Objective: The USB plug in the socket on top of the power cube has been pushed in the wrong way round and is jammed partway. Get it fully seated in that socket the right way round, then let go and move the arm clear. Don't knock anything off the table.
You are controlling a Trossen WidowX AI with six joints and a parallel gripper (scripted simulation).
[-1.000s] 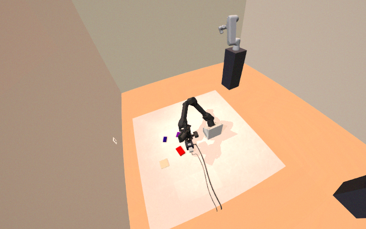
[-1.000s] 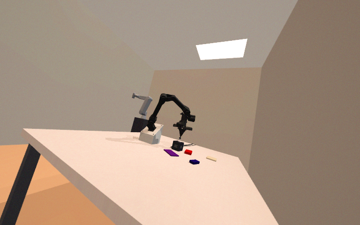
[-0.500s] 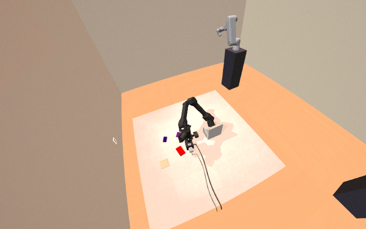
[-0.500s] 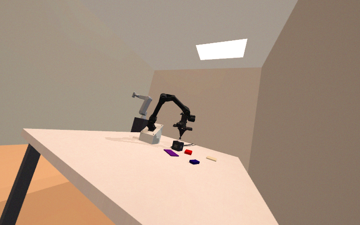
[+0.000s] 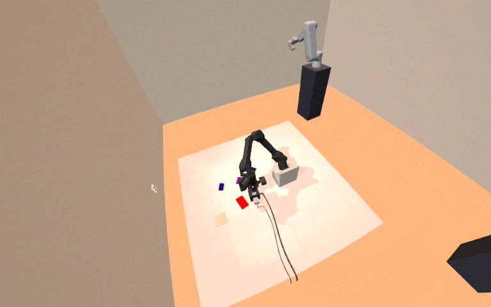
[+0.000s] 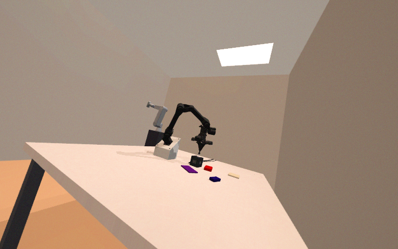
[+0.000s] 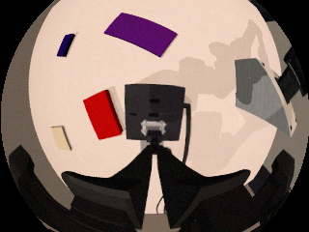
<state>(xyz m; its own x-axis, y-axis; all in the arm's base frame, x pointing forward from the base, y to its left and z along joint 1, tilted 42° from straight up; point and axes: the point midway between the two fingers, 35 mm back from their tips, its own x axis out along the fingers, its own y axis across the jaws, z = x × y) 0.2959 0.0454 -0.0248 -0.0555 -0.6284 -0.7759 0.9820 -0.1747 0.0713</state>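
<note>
My gripper tip is 12 cm above the red block, 10 cm short of it and 1 cm to the left of it. Round my gripper tip: USB plug: 2 cm below; then purple tile: 18 cm to the right, 12 cm below; then dark blue block: 22 cm to the right, 20 cm ahead, 12 cm below.
</note>
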